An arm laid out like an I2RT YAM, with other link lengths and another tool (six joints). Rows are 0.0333 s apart.
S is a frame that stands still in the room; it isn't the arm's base.
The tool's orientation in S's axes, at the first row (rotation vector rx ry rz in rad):
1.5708, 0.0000, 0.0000
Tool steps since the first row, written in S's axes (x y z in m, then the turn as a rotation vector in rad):
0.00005, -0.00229, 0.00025, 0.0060, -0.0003, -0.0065
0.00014, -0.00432, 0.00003, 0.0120, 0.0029, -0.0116
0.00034, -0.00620, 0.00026, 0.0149, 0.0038, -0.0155
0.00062, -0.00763, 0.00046, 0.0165, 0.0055, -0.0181
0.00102, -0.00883, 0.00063, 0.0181, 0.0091, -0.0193
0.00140, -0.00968, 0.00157, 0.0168, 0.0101, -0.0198
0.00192, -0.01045, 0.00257, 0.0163, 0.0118, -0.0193
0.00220, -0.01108, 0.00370, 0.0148, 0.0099, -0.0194
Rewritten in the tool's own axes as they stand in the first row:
0.00005, 0.00025, 0.00229, 0.0060, -0.0065, 0.0003
0.00014, 0.00003, 0.00432, 0.0120, -0.0116, -0.0029
0.00034, 0.00026, 0.00620, 0.0149, -0.0155, -0.0038
0.00062, 0.00046, 0.00763, 0.0165, -0.0181, -0.0055
0.00102, 0.00063, 0.00883, 0.0181, -0.0193, -0.0091
0.00140, 0.00157, 0.00968, 0.0168, -0.0198, -0.0101
0.00192, 0.00257, 0.01045, 0.0163, -0.0193, -0.0118
0.00220, 0.00370, 0.01108, 0.0148, -0.0194, -0.0099

